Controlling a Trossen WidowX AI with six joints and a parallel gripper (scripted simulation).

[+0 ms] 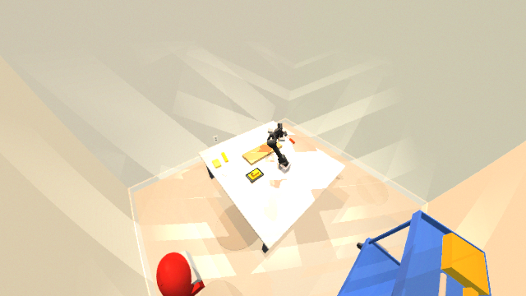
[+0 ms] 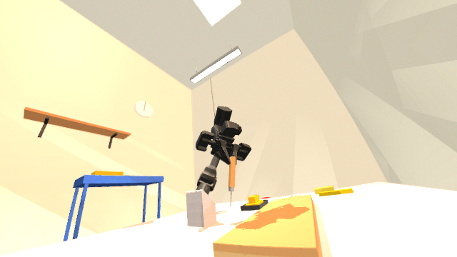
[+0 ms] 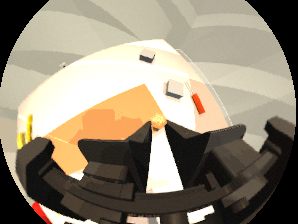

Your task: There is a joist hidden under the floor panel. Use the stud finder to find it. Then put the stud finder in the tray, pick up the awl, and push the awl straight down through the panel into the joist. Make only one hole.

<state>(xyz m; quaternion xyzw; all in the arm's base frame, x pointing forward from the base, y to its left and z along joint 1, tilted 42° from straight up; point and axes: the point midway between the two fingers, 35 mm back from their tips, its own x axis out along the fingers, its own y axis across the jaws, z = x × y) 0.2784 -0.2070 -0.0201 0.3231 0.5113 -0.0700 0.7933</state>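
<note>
Now: gripper tip 50 mm above the awl, 10 mm to the left of it and 10 mm past it. Also, from my gripper tip: dark tray 490 mm to the left, 180 mm below, 150 mm behind; then orange stud finder 510 mm to the left, 150 mm below, 150 mm behind.
</note>
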